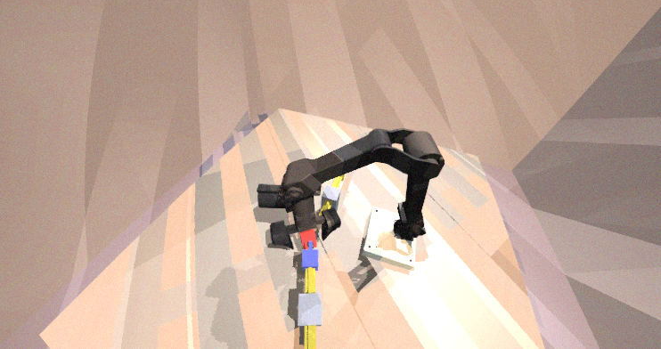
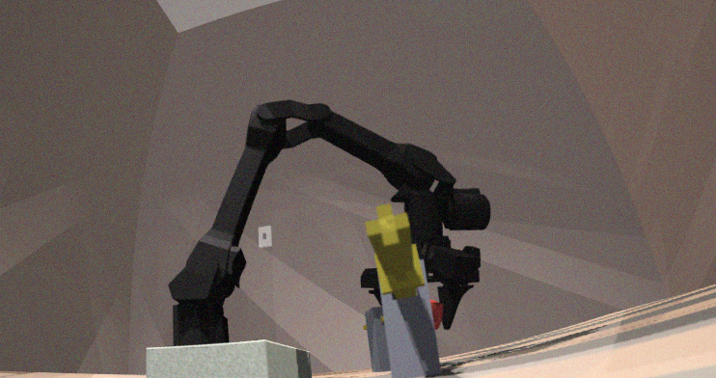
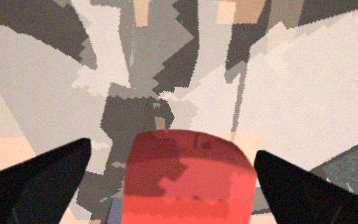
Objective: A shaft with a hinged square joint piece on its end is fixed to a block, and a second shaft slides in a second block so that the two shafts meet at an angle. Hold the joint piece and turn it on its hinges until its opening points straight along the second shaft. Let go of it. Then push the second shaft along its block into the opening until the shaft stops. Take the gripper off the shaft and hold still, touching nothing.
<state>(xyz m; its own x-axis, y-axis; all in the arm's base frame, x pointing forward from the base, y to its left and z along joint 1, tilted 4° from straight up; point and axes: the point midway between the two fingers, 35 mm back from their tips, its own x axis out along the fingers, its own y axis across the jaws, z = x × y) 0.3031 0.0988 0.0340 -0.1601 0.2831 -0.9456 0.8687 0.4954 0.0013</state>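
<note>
My gripper tip is now 3 cm below the red square joint piece.
</note>
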